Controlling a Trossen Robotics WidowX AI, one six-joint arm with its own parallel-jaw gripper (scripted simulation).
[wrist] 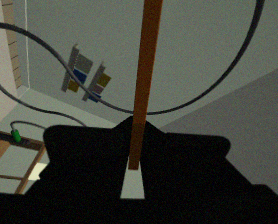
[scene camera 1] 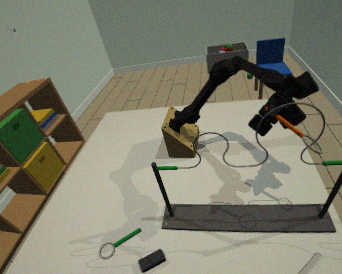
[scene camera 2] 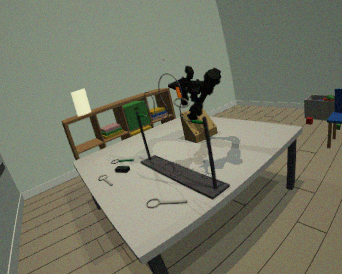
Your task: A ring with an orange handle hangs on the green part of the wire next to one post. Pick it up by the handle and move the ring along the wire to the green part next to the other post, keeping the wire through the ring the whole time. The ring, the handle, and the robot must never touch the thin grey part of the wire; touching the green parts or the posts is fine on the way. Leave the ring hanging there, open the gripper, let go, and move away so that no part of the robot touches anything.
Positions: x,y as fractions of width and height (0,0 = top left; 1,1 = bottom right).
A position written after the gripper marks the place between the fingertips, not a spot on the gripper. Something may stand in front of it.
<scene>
In view: the gripper (scene camera 1: 0.79,0.43).
The gripper shows as well in the wrist view (wrist: 0.49,0.54).
</scene>
